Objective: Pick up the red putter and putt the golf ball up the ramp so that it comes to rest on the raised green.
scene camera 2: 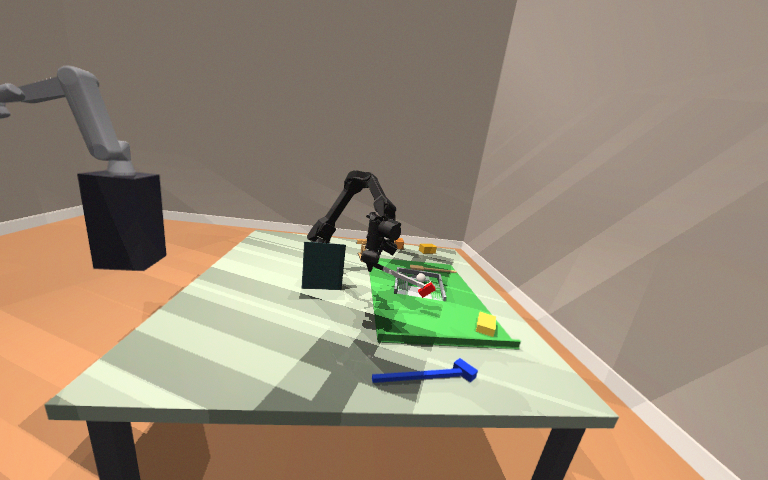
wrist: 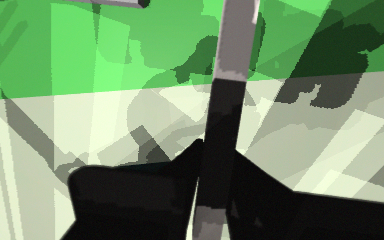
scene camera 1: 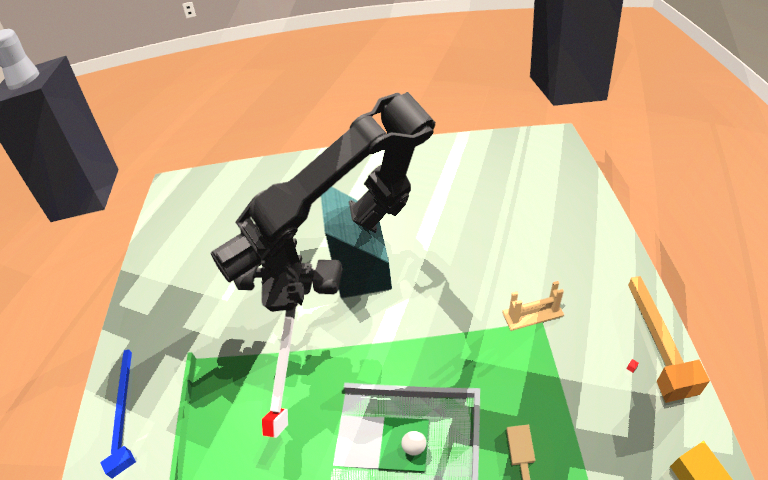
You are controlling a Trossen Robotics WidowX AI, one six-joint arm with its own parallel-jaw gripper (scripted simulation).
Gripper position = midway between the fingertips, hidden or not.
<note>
My gripper [scene camera 1: 297, 303] holds a red putter. I also see a blue putter [scene camera 2: 460, 368], an orange mallet [scene camera 1: 678, 380], a wooden rack [scene camera 1: 517, 316] and a green mat [scene camera 1: 519, 384].
My gripper also shows in scene camera 2 [scene camera 2: 370, 271] and in the wrist view [wrist: 210, 145]. The green mat also shows in scene camera 2 [scene camera 2: 398, 312] and in the wrist view [wrist: 54, 54]. The wrist view does not show the blue putter: it is out of frame. The wrist view misses the orange mallet: it is out of frame.
</note>
